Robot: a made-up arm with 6 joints. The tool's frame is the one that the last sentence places.
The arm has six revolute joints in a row. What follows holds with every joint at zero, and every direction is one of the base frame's.
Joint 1 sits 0.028 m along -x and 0.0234 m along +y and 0.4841 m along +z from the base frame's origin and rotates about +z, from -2.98 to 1.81 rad.
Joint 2 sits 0.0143 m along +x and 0.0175 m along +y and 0.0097 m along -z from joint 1 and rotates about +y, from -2.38 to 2.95 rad.
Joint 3 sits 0.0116 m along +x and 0.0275 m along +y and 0.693 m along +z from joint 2 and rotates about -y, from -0.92 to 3.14 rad.
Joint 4 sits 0.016 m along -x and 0.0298 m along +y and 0.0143 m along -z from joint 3 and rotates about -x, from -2.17 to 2.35 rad.
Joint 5 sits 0.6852 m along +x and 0.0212 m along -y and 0.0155 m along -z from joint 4 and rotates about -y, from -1.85 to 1.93 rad.
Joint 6 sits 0.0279 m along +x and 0.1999 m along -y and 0.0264 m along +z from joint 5 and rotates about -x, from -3.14 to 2.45 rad.
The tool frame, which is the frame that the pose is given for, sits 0.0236 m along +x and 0.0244 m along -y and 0.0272 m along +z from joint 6; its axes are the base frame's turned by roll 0.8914, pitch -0.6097 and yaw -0.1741 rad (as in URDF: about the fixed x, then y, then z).
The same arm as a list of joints. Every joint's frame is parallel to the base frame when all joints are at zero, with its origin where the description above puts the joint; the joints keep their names.
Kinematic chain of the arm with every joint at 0, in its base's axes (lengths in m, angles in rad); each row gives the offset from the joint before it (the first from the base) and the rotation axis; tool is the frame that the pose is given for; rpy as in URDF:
joint 1: xyz -0.0280 0.0234 0.4841 axis +z
joint 2: xyz 0.0143 0.0175 -0.0097 axis +y
joint 3: xyz 0.0116 0.0275 0.6930 axis -y
joint 4: xyz -0.0160 0.0298 -0.0143 axis -x
joint 5: xyz 0.6852 -0.0212 -0.0155 axis -y
joint 6: xyz 0.0279 -0.1999 0.0264 axis -x
tool: xyz 0.0236 -0.0244 0.0272 rpy 0.8914 -0.6097 -0.1741
Joint limits (rad, base to tool): -2.9800..1.8100 -2.3800..2.9500 -0.9200..3.1400 -2.1700..2.3500 -1.8500..1.9300 -3.1400..2.4500

